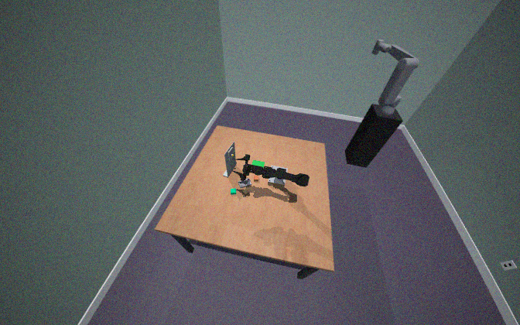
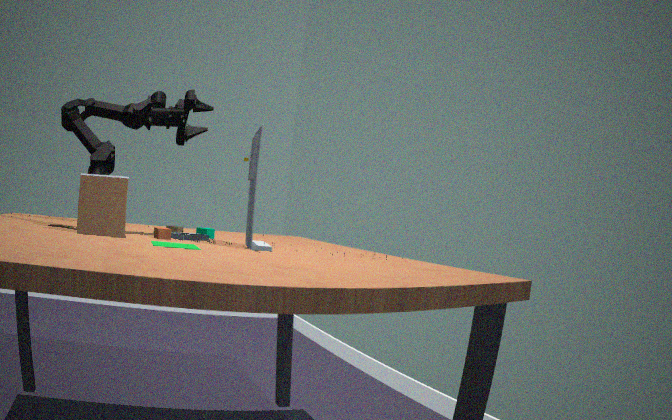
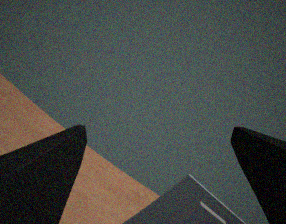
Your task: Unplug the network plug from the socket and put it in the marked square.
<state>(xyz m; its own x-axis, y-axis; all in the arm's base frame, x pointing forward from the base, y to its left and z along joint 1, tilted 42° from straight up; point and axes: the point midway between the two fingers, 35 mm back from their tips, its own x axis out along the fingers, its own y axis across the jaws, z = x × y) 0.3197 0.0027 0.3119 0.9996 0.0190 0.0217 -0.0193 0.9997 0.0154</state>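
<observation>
My gripper tip is 210 mm to the left of the yellow network plug, 130 mm above it and 100 mm short of it. Also, from my gripper tip: flat grey block (350 mm below, 100 mm to the right, 50 mm behind); then green block (340 mm below, 20 mm ahead, 10 mm to the left); then upright grey panel (220 mm below, 210 mm to the right, 120 mm ahead).
</observation>
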